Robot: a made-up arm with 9 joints.
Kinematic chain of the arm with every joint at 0, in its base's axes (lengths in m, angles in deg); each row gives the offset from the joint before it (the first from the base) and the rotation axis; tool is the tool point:
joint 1: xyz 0 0 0.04 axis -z
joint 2: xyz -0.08 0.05 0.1 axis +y
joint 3: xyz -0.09 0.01 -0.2 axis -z
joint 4: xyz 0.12 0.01 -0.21 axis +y
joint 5: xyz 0.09 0.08 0 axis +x
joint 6: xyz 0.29 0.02 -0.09 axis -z
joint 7: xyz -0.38 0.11 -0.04 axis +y
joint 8: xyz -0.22 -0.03 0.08 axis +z
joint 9: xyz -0.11 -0.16 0 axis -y
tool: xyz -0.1 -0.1 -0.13
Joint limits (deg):
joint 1: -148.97..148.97
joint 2: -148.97..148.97
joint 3: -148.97..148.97
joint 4: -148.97..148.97
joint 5: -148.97..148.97
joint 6: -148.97..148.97
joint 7: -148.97..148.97
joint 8: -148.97..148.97
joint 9: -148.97..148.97
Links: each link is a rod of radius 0.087 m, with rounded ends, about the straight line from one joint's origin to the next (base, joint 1, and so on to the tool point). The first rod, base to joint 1, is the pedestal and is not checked.
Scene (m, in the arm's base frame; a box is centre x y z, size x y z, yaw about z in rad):
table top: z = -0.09
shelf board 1: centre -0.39 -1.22 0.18 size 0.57 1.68 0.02 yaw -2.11
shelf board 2: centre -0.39 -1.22 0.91 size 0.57 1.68 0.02 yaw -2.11
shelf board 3: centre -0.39 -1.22 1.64 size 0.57 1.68 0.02 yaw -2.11
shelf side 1: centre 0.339 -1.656 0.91 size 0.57 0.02 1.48 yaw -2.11
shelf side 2: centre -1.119 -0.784 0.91 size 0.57 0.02 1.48 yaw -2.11
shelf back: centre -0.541 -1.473 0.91 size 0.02 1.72 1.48 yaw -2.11
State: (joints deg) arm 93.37 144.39 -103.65 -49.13 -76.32 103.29 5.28 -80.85 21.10
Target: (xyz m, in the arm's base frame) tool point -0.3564 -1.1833 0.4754
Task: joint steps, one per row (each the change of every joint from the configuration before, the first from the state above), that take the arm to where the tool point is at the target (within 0.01 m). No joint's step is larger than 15 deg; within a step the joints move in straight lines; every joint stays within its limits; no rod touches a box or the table.
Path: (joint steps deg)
1: 13.68 1.15 -5.84 -2.59 4.19 5.89 0.93 0.52 -3.02
2: 13.67 1.14 -5.85 -2.59 4.20 5.88 0.93 0.51 -3.02
3: 13.68 1.14 -5.84 -2.59 4.19 5.89 0.93 0.52 -3.02
4: 13.68 1.15 -5.85 -2.59 4.20 5.89 0.92 0.52 -3.02

